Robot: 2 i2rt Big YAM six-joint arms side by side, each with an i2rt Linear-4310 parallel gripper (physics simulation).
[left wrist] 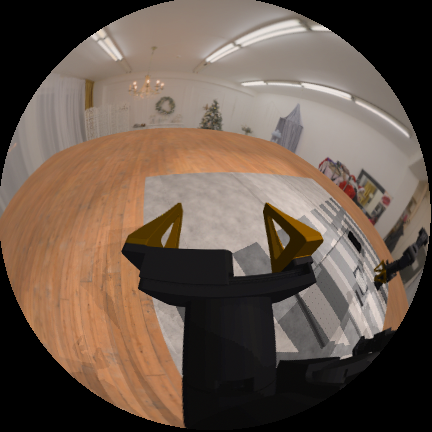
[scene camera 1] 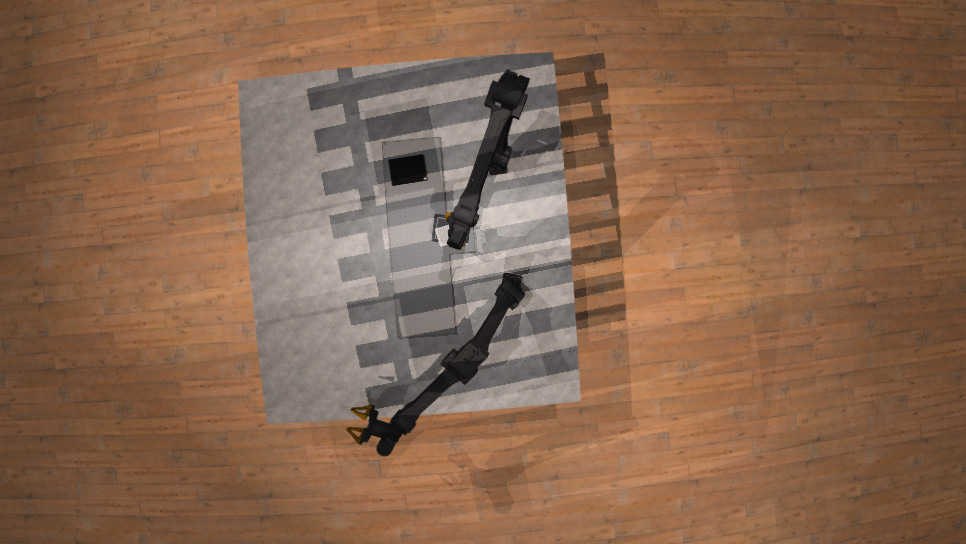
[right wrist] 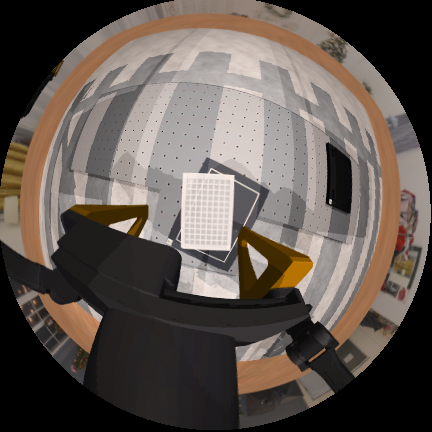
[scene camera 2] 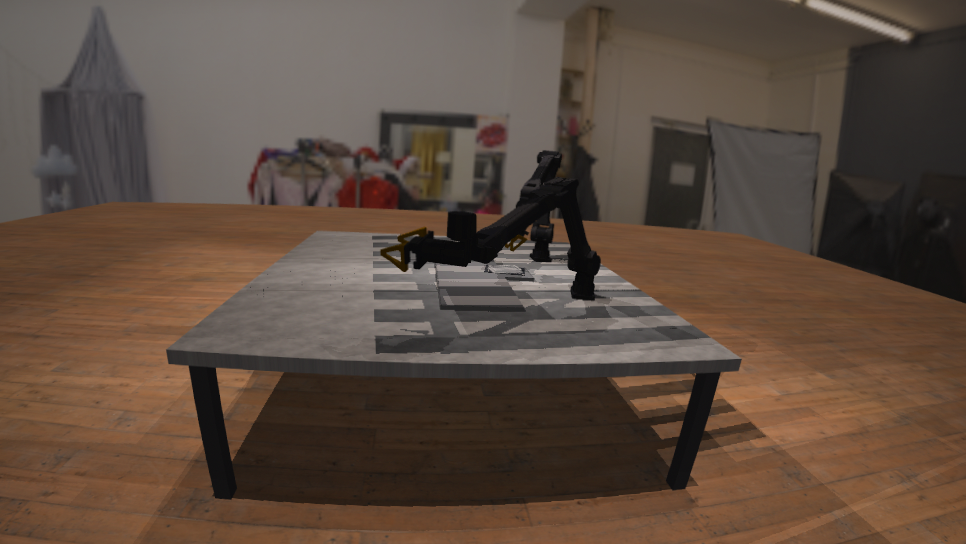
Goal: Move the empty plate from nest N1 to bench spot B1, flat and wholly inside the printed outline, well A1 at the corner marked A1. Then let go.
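Places are measured from the left arm's base along level axes (x ahead, y left, z up), in metres.
Where they show: left gripper, between the fingertips: (left wrist: 223,206) (scene camera 1: 348,418) (scene camera 2: 389,245); right gripper, between the fingertips: (left wrist: 373,274) (scene camera 1: 450,233) (right wrist: 192,221) (scene camera 2: 508,249); left arm's base, origin of its link: (scene camera 1: 510,286) (scene camera 2: 582,295); right arm's base, origin of its link: (left wrist: 375,282) (scene camera 1: 497,161) (scene camera 2: 540,259).
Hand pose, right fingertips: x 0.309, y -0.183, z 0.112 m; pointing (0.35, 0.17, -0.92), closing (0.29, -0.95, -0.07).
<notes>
Things, the pixels of their centre, and the offset from my right fingertips. "pt": a spot on its surface instead. Level surfaces: height alone.
- white gridded plate, middle of its body: (right wrist: 206,211) (scene camera 2: 505,269) (scene camera 1: 450,233) (left wrist: 360,281) 0.009 m ahead, 0.007 m right, 0.090 m down
- dark mat, height of its surface: 0.097 m down
- printed white outline, a spot on its surface: (right wrist: 245,185) pt 0.081 m ahead, 0.043 m right, 0.097 m down
- small tag, a spot on its surface: (right wrist: 169,241) pt 0.071 m back, 0.024 m left, 0.097 m down
- black block, middle of its body: (right wrist: 341,178) (scene camera 1: 407,169) (left wrist: 354,240) 0.260 m ahead, 0.264 m right, 0.090 m down
- perforated board, height of its surface: 0.099 m down
- grey table, height of its surface: 0.112 m down
The white gridded plate (right wrist: 208,211) (scene camera 1: 442,236) (scene camera 2: 505,268) lies over a dark mat (right wrist: 255,197) with a printed white outline (right wrist: 245,185). The plate is turned relative to the outline, and its upper left corner in the right wrist view sticks out past outline and mat. A small tag (right wrist: 169,241) at a mat corner is unreadable, and well A1 cannot be made out. My right gripper (right wrist: 192,221) (scene camera 1: 456,229) (scene camera 2: 517,241) (left wrist: 373,274) is open above the plate, holding nothing. My left gripper (left wrist: 223,206) (scene camera 1: 350,420) (scene camera 2: 390,246) is open and empty, far from the plate.
A black block (right wrist: 340,177) (scene camera 1: 407,168), possibly a nest, stands on the perforated board (right wrist: 195,125) (scene camera 1: 420,263) (scene camera 2: 476,297); its label is unreadable. The grey table (scene camera 1: 304,270) (scene camera 2: 283,324) carries both arms. The left gripper hangs near the table's lower edge in scene camera 1.
</notes>
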